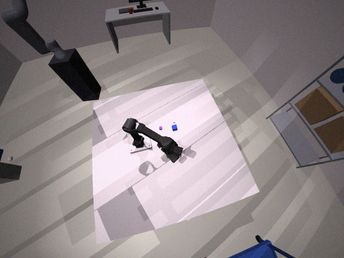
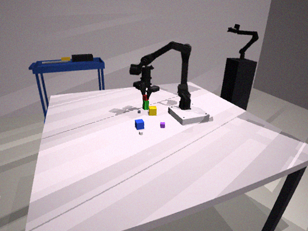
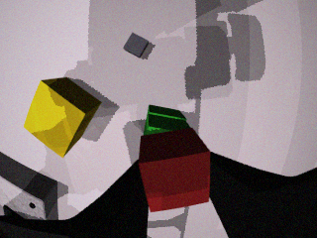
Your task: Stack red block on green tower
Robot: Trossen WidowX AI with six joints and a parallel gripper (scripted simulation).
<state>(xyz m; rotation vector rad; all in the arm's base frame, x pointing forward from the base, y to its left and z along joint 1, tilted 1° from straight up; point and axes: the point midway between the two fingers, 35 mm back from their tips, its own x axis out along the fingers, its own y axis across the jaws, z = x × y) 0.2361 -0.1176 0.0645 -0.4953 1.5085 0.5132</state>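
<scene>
Right now my gripper tip is 1 cm below the red block. Round my gripper tip: yellow block 3 cm behind, 9 cm to the left, 5 cm below; then small purple block 5 cm behind, 27 cm to the left, 6 cm below; then blue block 8 cm ahead, 25 cm to the left, 5 cm below.
</scene>
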